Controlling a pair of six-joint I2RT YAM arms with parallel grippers.
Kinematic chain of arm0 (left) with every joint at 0, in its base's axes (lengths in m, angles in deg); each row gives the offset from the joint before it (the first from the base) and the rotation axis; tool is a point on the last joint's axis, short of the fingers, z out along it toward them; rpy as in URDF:
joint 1: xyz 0 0 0.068 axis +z
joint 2: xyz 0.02 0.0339 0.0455 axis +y
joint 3: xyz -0.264 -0.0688 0 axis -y
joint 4: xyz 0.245 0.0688 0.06 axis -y
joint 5: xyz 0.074 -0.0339 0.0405 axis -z
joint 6: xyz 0.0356 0 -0.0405 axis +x
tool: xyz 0 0 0 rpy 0 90 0
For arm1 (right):
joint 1: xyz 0 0 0.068 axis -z
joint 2: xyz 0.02 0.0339 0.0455 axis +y
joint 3: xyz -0.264 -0.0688 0 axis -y
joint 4: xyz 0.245 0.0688 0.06 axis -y
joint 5: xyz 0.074 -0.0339 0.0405 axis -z
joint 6: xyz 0.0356 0 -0.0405 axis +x
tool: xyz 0 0 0 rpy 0 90 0
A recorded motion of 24 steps. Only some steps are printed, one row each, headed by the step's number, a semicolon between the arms.
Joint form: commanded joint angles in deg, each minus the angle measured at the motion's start. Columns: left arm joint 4, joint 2, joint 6, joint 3, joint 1, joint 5; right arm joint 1, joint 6, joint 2, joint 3, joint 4, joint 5.
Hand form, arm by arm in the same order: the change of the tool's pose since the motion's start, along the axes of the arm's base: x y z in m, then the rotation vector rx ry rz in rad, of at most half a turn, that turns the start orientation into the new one. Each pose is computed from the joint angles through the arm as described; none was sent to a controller.
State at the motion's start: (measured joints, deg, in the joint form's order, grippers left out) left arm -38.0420 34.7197 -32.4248 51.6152 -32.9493 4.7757; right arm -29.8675 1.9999 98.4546 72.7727 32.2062 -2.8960
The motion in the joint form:
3: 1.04 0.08 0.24 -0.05 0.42 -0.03; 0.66 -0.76 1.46 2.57 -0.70 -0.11
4: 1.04 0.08 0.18 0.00 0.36 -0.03; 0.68 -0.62 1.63 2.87 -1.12 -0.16
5: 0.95 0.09 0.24 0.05 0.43 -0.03; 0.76 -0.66 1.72 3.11 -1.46 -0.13
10: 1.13 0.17 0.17 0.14 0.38 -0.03; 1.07 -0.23 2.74 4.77 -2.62 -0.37
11: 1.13 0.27 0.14 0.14 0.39 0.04; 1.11 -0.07 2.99 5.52 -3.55 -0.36
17: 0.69 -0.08 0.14 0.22 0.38 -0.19; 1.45 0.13 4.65 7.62 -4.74 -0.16
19: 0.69 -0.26 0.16 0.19 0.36 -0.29; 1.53 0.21 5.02 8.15 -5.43 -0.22
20: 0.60 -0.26 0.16 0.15 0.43 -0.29; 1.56 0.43 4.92 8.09 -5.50 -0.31
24: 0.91 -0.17 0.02 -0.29 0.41 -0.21; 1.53 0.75 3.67 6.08 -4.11 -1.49
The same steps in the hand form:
3: 0.0015 0.0002 0.0014 -0.0053 -0.0159 0.0063; 0.0089 -0.0004 0.0045 -0.0078 -0.0134 -0.0112
4: 0.0013 0.0001 0.0017 -0.0066 -0.0160 0.0057; 0.0098 -0.0001 0.0044 -0.0083 -0.0078 -0.0103
5: 0.0013 0.0003 0.0018 -0.0053 -0.0159 0.0065; 0.0106 -0.0003 0.0046 -0.0105 -0.0052 -0.0123
10: 0.0015 0.0000 0.0025 -0.0080 -0.0179 0.0061; 0.0162 0.0003 0.0055 -0.0090 0.0065 -0.0127
11: 0.0019 -0.0002 0.0023 -0.0078 -0.0159 0.0053; 0.0177 0.0008 0.0066 -0.0103 0.0145 -0.0133
17: 0.0003 0.0009 0.0026 -0.0066 -0.0166 0.0089; 0.0260 0.0022 0.0055 -0.0134 0.0280 -0.0223
19: -0.0002 0.0013 0.0027 -0.0072 -0.0193 0.0100; 0.0279 0.0026 0.0048 -0.0167 0.0368 -0.0225
20: -0.0002 0.0014 0.0024 -0.0060 -0.0174 0.0113; 0.0276 0.0023 0.0050 -0.0139 0.0393 -0.0211
24: 0.0009 0.0006 0.0003 -0.0061 -0.0125 0.0105; 0.0216 0.0001 0.0042 -0.0057 0.0317 0.0005

